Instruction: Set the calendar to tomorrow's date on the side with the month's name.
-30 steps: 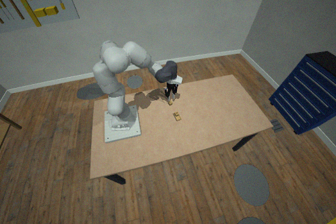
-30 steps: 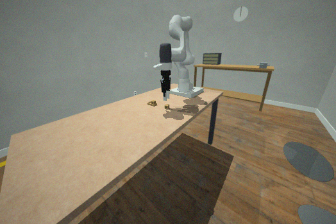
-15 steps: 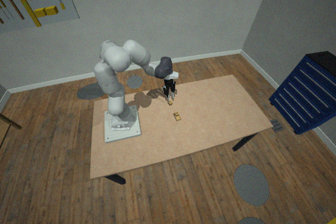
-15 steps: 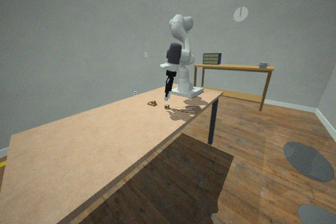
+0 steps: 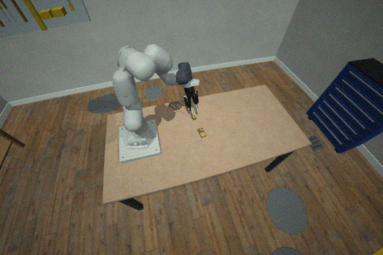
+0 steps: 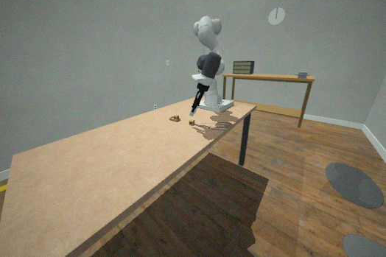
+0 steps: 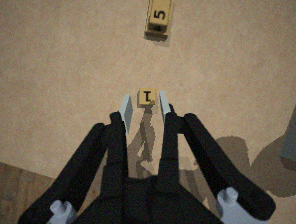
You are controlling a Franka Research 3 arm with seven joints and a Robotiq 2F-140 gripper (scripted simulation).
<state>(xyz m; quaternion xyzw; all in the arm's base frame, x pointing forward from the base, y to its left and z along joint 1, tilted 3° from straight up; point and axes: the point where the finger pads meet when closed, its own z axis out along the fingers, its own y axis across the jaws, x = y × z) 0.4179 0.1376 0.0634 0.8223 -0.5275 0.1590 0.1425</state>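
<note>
Now: the wooden digit cube 20 mm to the right of my hand and 90 mm below it. The rest, counted from my hand: wooden tray (30 mm ahead, 180 mm to the right, 100 mm below).
</note>
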